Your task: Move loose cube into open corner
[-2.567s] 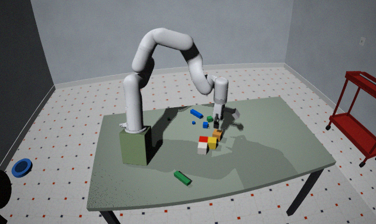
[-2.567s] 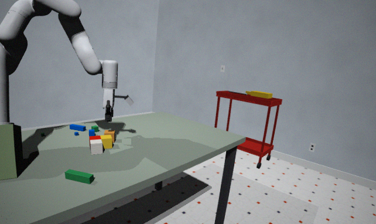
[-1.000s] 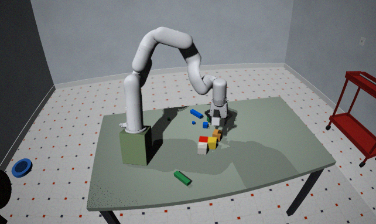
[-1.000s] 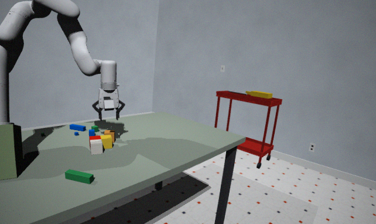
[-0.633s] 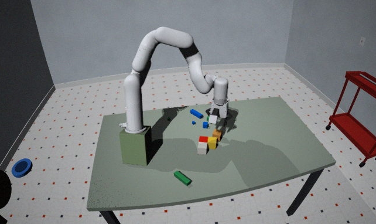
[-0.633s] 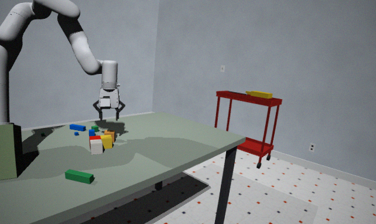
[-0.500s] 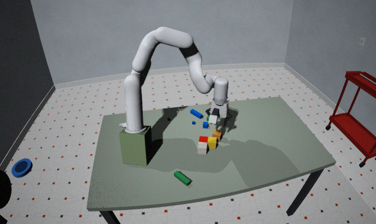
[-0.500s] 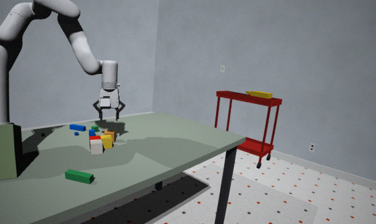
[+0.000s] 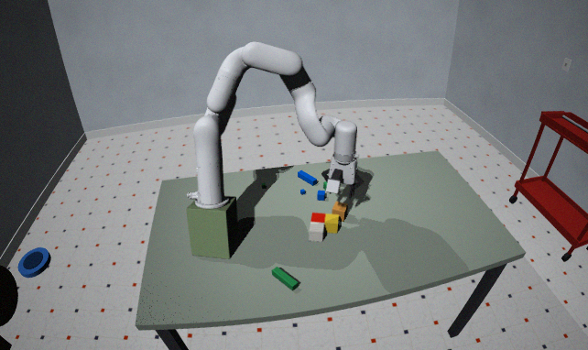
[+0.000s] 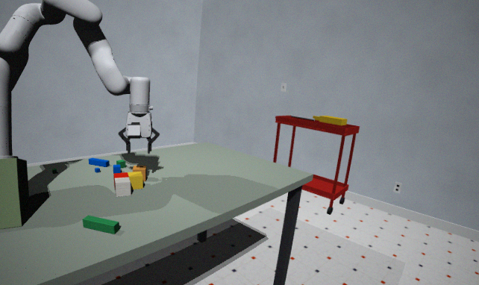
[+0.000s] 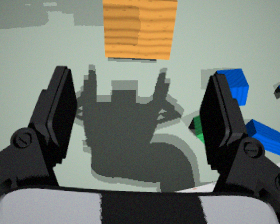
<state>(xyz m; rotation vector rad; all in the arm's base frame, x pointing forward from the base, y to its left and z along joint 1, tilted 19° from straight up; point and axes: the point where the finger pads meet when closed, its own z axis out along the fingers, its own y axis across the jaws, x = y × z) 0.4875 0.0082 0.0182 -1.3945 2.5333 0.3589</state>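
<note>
Right now my hand is 100 mm above the orange cube. Also, from my hand: long green block 260 mm behind, 290 mm to the right, 120 mm below.
</note>
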